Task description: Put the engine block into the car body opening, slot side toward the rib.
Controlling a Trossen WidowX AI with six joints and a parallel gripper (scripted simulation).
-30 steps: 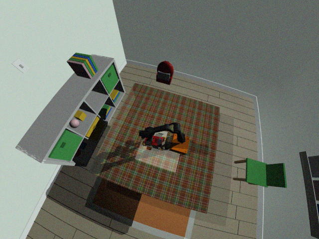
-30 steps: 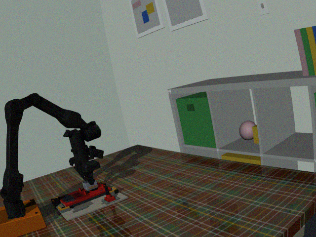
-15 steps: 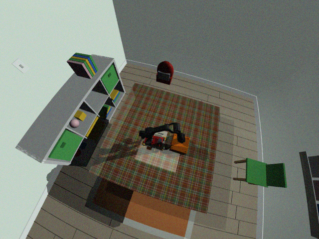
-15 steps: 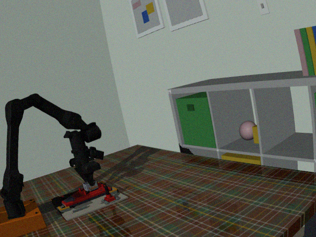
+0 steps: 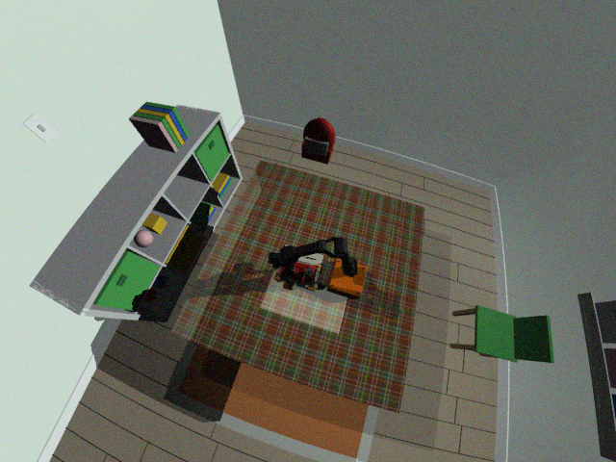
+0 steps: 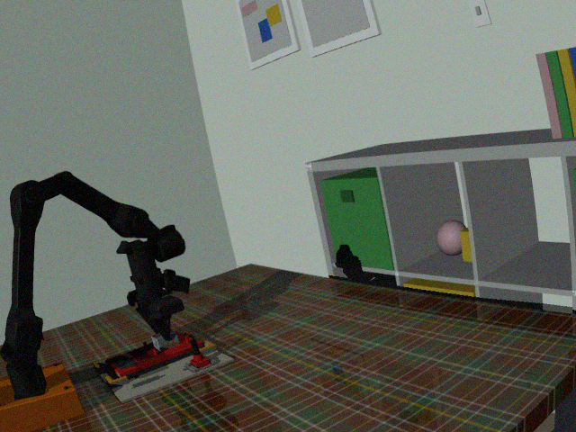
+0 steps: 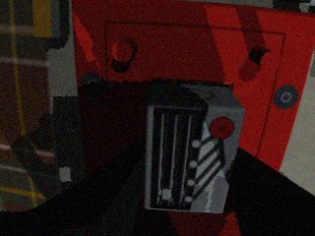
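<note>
The grey engine block lies 1 cm below my gripper tip. Also, from my gripper tip: grey base plate: 3 cm behind, 3 cm to the right, 3 cm below.
</note>
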